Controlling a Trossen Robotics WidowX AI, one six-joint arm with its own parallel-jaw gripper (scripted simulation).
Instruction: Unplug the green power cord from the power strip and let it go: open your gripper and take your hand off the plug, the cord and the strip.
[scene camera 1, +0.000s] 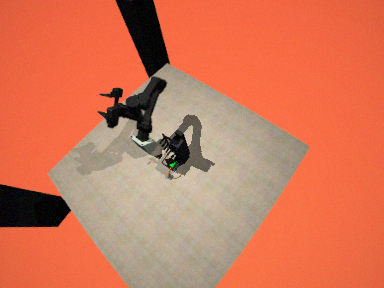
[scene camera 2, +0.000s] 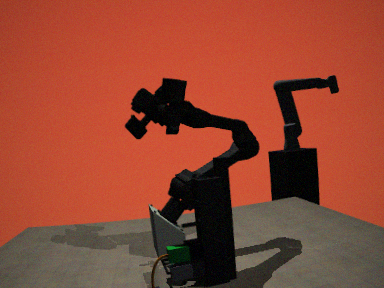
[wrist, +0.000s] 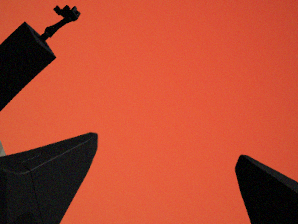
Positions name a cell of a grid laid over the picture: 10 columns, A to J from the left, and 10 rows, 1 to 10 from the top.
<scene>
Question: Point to my gripper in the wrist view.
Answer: At F7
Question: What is my gripper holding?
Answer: Nothing.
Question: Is my gripper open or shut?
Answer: Open.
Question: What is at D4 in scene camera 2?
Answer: My gripper.
</scene>
